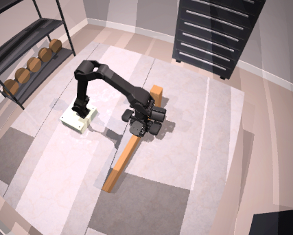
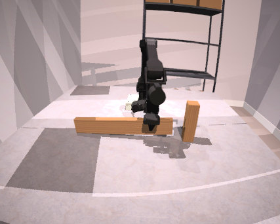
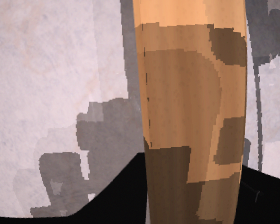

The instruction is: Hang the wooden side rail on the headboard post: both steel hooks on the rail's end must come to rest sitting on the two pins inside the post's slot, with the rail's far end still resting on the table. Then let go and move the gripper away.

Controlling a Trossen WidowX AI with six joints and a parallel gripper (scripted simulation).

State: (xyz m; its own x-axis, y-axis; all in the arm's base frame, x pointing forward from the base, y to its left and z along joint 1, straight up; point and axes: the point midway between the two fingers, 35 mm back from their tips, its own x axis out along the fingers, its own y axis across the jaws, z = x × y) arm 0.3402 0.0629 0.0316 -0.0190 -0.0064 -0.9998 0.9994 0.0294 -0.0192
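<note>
Now: gripper tip 10 mm past the headboard post, 170 mm to the right of it and 40 mm below it.
</note>
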